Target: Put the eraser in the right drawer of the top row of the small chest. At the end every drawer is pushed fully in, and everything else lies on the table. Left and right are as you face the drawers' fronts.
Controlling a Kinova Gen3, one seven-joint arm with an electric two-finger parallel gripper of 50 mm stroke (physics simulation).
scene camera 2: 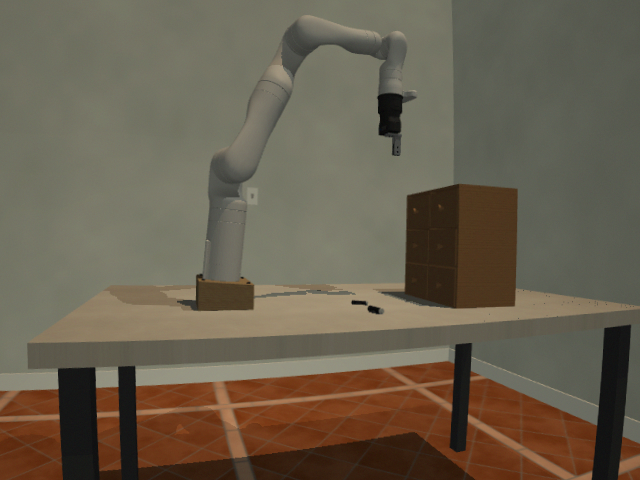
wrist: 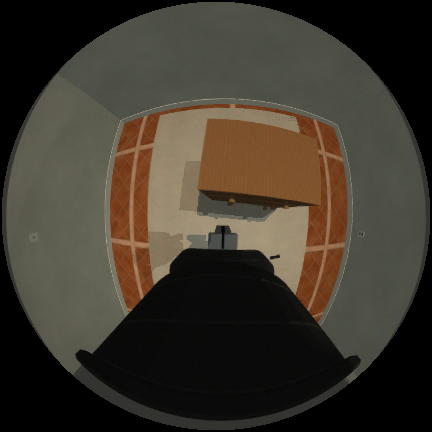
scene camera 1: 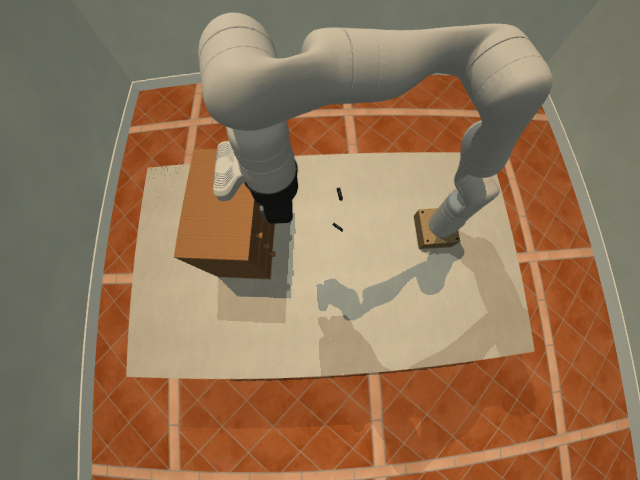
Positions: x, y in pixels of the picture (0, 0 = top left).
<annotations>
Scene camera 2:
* my gripper: 396, 155
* small wooden chest: 486, 226
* drawer: 444, 205
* drawer: 442, 280
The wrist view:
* my gripper: 222, 233
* small wooden chest: 238, 156
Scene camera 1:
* my gripper: 271, 218
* small wooden chest: 214, 236
</annotations>
